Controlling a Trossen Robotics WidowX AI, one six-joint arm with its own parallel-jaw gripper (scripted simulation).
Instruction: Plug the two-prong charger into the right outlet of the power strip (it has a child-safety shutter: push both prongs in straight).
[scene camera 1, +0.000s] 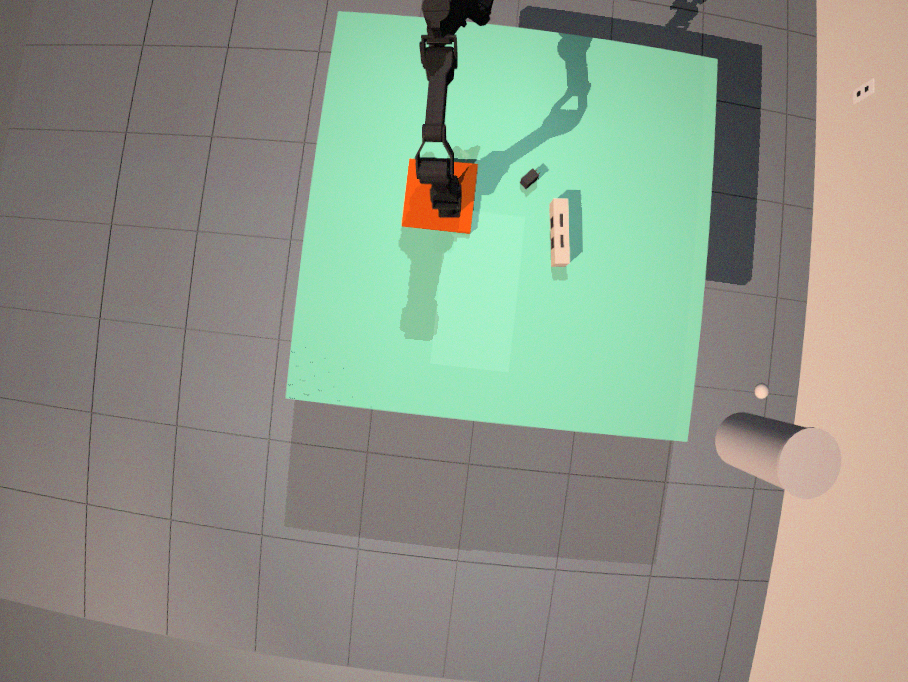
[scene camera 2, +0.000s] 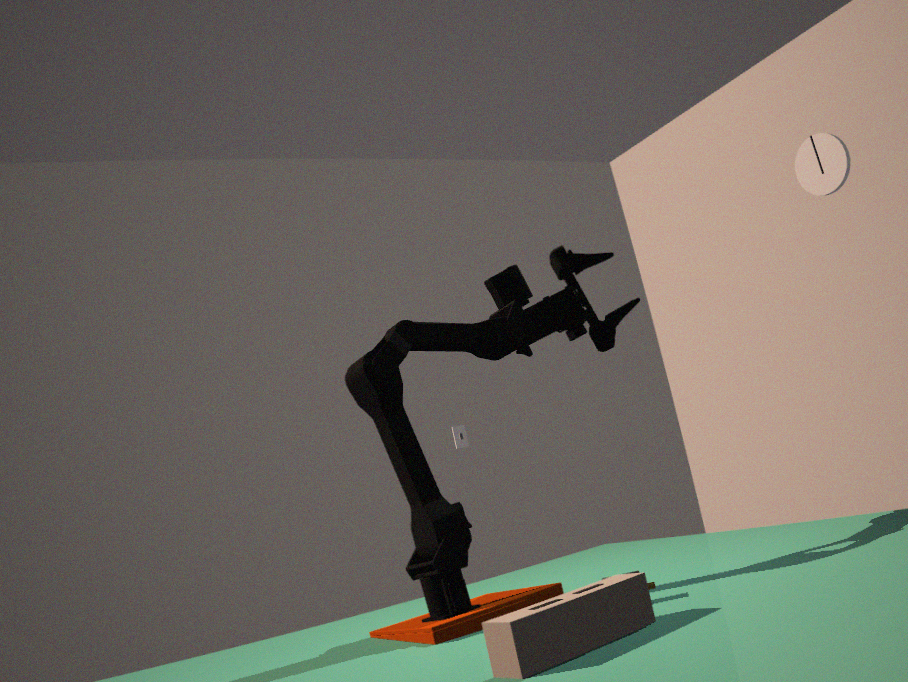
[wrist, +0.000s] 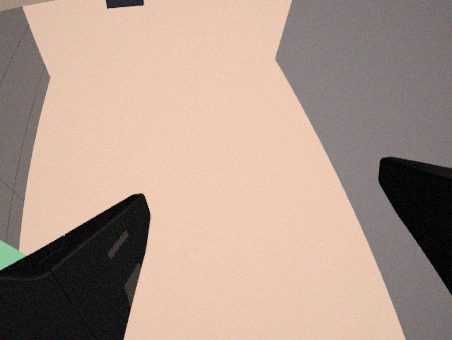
The gripper (scene camera 2: 626, 276) is open and holds nothing.
The gripper is seen too in the wrist view (wrist: 265, 187).
